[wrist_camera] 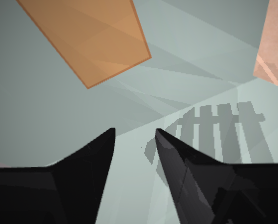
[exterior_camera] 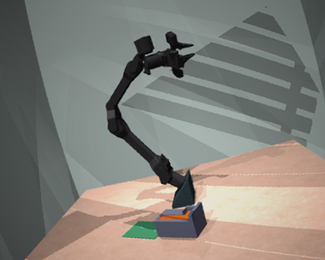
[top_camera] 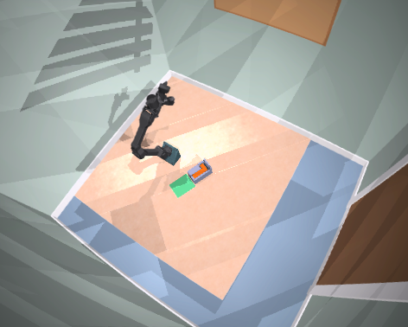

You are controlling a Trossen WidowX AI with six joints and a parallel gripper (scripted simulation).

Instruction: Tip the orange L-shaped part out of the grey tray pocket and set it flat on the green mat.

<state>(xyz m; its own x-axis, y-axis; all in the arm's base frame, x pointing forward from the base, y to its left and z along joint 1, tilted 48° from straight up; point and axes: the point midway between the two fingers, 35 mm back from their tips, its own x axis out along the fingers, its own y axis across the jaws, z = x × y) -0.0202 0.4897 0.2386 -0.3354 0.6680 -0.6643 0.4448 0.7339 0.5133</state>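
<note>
The orange L-shaped part is 310 mm ahead of my gripper tip, 180 mm to the right of it and 550 mm below it. Also, from my gripper tip: green mat (250 mm ahead, 330 mm to the right, 610 mm below).
</note>
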